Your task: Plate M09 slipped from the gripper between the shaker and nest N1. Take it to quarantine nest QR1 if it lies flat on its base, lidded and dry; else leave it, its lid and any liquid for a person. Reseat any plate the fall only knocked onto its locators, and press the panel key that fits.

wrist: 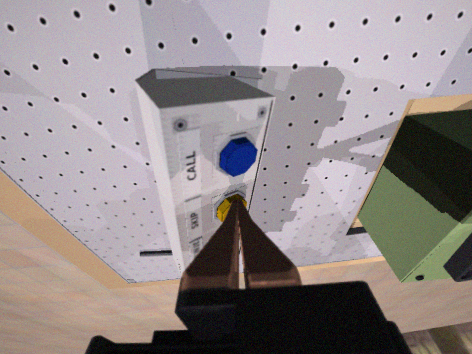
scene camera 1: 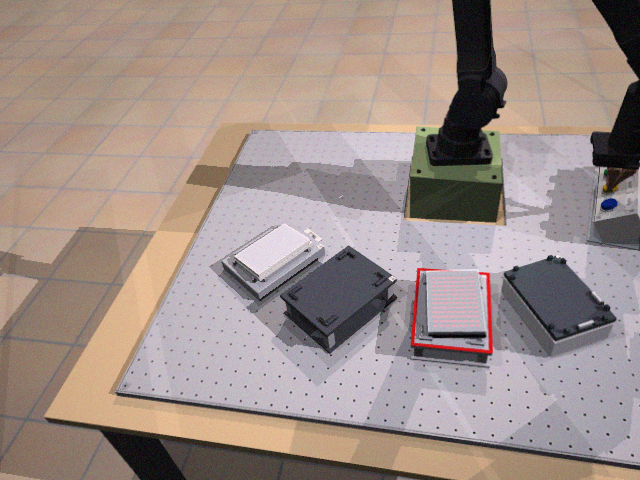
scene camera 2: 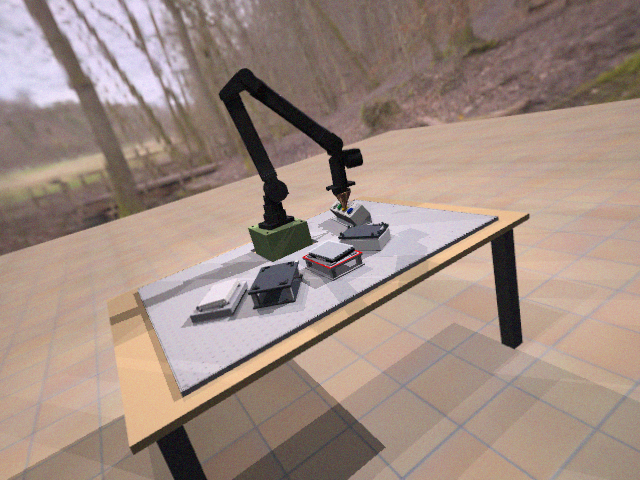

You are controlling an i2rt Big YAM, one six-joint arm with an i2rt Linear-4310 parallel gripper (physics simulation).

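Seen in the pictures: gripper, between the fingertips: [wrist: 237, 205] [scene camera 1: 608, 188] [scene camera 2: 344, 208]; arm's base, origin of its link: [scene camera 1: 458, 152] [scene camera 2: 276, 224].
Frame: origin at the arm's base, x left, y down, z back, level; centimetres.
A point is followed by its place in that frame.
Observation:
My gripper [scene camera 1: 610, 189] {x 25.5, y 2.5, z -11.6 cm} [scene camera 2: 344, 208] {x 25.5, y 2.5, z -11.6 cm} [wrist: 237, 205] {x 25.5, y 2.5, z -11.6 cm} is shut and empty. Its tips are at the yellow SKIP key [wrist: 226, 211] {x 26.3, y 2.0, z -11.7 cm} on the panel [scene camera 1: 617, 229] {x 24.9, y 5.3, z -19.6 cm} [wrist: 212, 117] {x 24.9, y 2.3, z -18.8 cm}; contact and key travel cannot be told. The blue CALL key [scene camera 1: 608, 204] {x 23.9, y 2.4, z -16.1 cm} [scene camera 2: 349, 210] {x 23.8, y 2.6, z -15.9 cm} [wrist: 238, 156] {x 24.2, y 2.3, z -16.0 cm} is beside it. The fingers partly hide the third key's label. A lidded-looking plate [scene camera 1: 454, 302] {x -6.0, y 3.4, z -35.9 cm} [scene camera 2: 331, 251] {x -7.1, y 3.5, z -37.1 cm} rests on the red-edged nest [scene camera 1: 449, 348] {x -7.7, y 5.4, z -43.2 cm} [scene camera 2: 346, 260] {x -7.5, y 5.4, z -43.3 cm}. A white plate [scene camera 1: 272, 250] {x -37.2, y 5.1, z -20.0 cm} [scene camera 2: 221, 295] {x -38.4, y 4.9, z -23.2 cm} rests on the left nest [scene camera 1: 261, 291] {x -38.8, y 7.2, z -28.3 cm} [scene camera 2: 210, 316] {x -43.7, y 8.4, z -24.3 cm}. No plate label is readable.
A raised dark nest [scene camera 1: 338, 286] {x -24.6, y 4.1, z -30.7 cm} [scene camera 2: 273, 276] {x -25.1, y 4.2, z -30.9 cm} with corner locators stands between the two plates. A dark-topped grey box [scene camera 1: 558, 294] {x 10.3, y 3.9, z -34.9 cm} [scene camera 2: 364, 231] {x 9.5, y 3.9, z -35.9 cm} with studs around its edge stands between the red-edged nest and the panel. The green arm base [scene camera 1: 454, 198] {x -1.7, y 4.9, z -8.6 cm} [scene camera 2: 281, 240] {x -5.1, y 3.9, z -8.1 cm} is behind them.

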